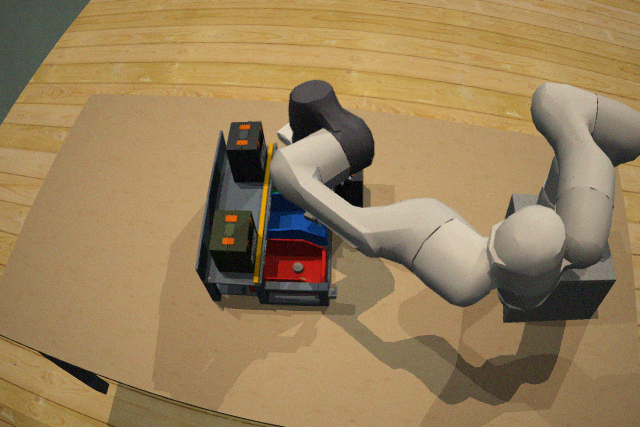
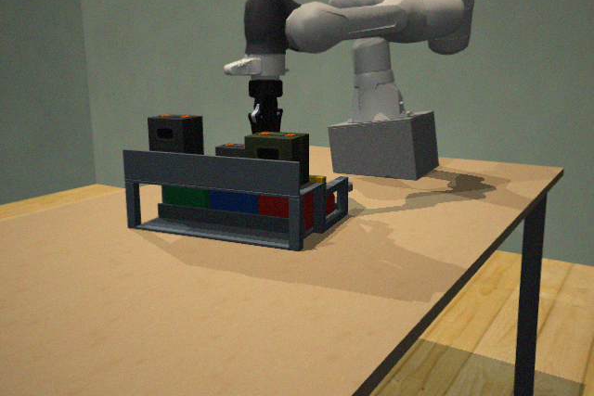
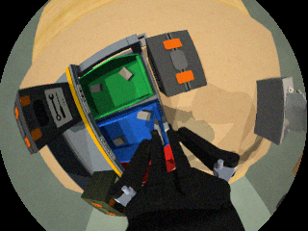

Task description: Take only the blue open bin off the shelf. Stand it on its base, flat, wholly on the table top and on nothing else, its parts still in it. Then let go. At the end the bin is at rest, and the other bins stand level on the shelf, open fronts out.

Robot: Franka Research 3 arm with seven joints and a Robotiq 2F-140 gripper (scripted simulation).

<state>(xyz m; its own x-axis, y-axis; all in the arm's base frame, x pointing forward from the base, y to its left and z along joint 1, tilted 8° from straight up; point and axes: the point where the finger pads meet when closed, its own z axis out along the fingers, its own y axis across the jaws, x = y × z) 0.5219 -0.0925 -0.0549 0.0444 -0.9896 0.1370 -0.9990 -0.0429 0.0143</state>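
Right now my hand is 80 mm short of the blue open bin and 30 mm above it. The rest, counted from my hand: yellow bar: 130 mm ahead, 20 mm above, 10 mm to the left; red bin: 120 mm to the left, 70 mm ahead, 50 mm below; green bin: 110 mm to the right, 80 mm ahead, 50 mm below.
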